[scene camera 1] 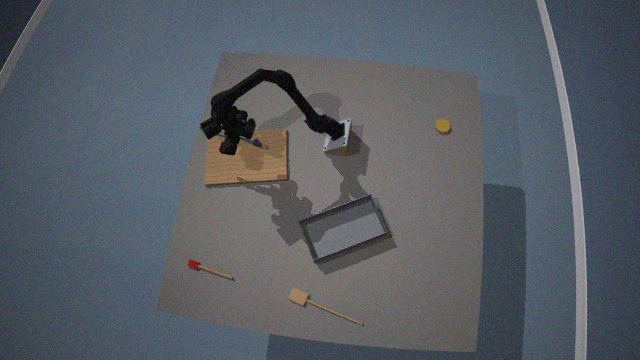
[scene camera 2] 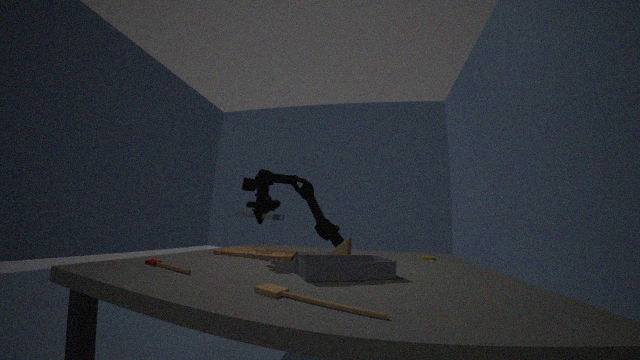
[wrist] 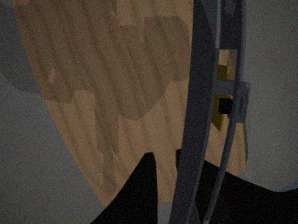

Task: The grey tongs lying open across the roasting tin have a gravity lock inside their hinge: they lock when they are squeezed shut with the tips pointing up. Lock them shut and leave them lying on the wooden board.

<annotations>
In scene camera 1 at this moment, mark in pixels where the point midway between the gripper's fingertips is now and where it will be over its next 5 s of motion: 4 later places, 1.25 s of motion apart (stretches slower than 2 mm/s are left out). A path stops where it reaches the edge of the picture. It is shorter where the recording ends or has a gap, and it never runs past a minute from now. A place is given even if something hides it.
My gripper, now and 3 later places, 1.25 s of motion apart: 238, 141; 240, 149; 243, 152; 238, 105
</annotations>
